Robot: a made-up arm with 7 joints.
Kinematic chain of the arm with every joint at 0, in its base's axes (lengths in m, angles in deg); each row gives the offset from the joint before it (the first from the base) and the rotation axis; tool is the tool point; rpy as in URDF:
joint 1: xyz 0 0 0.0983 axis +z
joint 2: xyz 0 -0.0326 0.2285 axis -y
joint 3: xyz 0 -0.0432 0.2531 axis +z
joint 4: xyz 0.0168 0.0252 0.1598 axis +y
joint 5: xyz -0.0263 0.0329 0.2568 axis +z
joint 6: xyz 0 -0.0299 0.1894 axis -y
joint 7: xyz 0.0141 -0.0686 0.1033 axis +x
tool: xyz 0 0 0 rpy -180 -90 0
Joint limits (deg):
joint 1: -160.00..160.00
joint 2: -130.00..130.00
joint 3: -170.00..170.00
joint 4: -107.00..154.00
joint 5: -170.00..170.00
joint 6: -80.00..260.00
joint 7: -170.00..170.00
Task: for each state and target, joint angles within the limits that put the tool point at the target. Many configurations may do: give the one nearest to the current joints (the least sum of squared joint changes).
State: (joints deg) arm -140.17 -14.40 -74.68 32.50 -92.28 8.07 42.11
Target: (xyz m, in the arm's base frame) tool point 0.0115 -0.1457 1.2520
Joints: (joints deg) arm -143.62 -7.13 -72.40 -10.23 -88.70 -10.10 42.11
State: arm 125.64 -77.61 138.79 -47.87 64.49 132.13 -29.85
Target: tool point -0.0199 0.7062 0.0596
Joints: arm 109.94 -92.01 135.36 -50.90 63.98 126.87 -29.85
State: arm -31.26 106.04 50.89 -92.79 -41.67 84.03 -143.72
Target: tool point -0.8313 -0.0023 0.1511
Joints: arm -33.39 86.81 65.14 -42.40 -37.78 63.19 -143.72
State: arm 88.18 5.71 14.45 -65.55 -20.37 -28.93 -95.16
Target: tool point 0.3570 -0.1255 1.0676
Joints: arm 100.41 -14.59 27.08 -61.06 -20.12 -31.69 -95.16
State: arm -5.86 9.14 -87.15 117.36 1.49 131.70 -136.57
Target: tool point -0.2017 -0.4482 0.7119
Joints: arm -13.99 7.09 -89.58 108.12 1.30 138.92 -136.57
